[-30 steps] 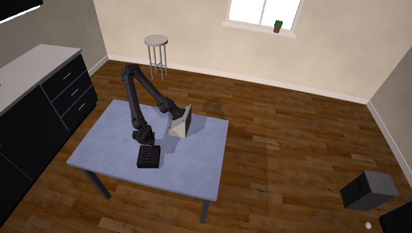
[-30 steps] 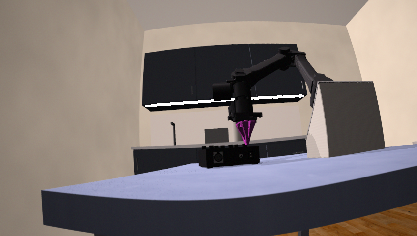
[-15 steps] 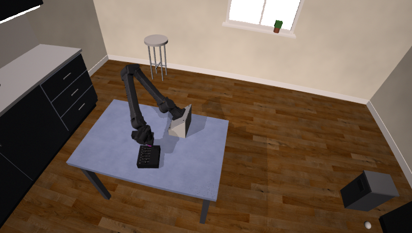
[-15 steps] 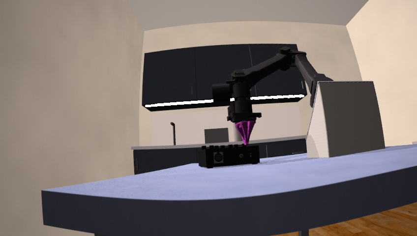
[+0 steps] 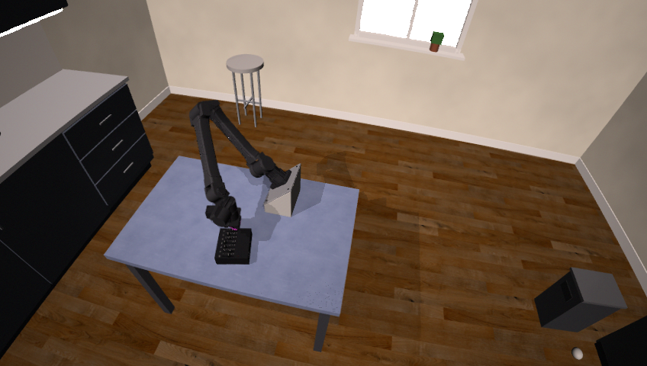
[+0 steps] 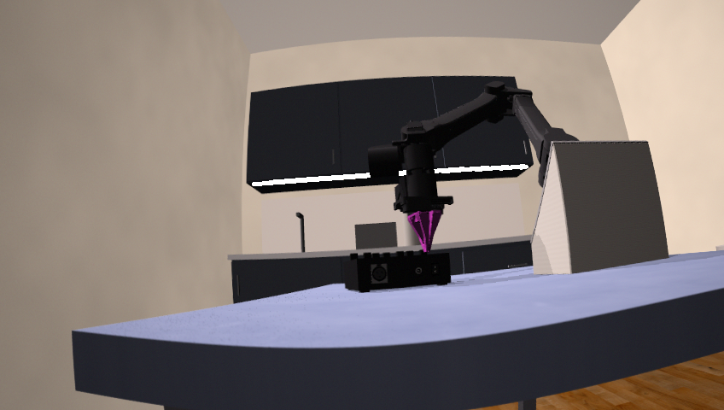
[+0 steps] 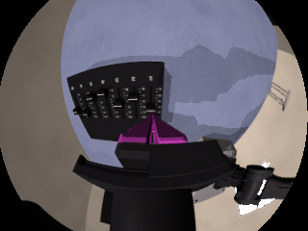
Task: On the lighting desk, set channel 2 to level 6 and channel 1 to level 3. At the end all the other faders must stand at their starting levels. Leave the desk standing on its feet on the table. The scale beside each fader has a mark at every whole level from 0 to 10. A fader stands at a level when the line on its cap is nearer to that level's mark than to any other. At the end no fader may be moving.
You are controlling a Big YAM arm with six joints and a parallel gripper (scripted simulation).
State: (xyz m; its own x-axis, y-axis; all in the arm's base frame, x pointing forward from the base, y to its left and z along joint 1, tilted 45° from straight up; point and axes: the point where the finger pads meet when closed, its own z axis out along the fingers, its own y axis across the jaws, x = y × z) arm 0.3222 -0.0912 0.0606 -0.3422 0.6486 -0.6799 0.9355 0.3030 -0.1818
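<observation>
My gripper is now 1 cm short of the fader and 1 cm to the left of it.
</observation>
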